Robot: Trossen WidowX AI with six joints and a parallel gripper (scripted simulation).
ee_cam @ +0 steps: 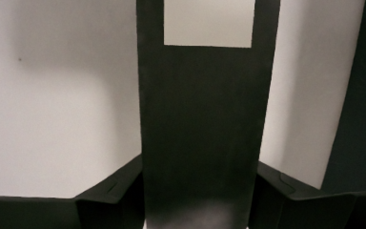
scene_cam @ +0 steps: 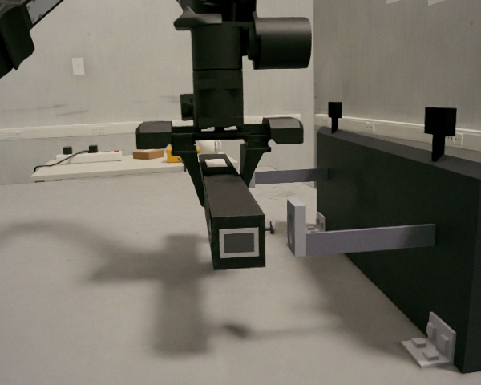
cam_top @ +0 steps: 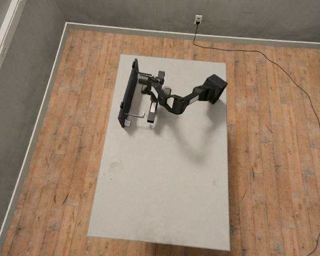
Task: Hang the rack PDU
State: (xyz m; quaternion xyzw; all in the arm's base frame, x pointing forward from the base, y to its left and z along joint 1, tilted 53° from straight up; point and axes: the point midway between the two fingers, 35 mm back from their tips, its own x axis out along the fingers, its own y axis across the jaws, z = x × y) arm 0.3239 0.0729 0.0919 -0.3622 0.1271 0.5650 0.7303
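Now: the rack PDU 1 cm ahead of my hand, 2 cm to the right of it and 1 cm below it. From my hand the other things lie so: backboard (18 cm ahead, 4 cm to the left, 5 cm below).
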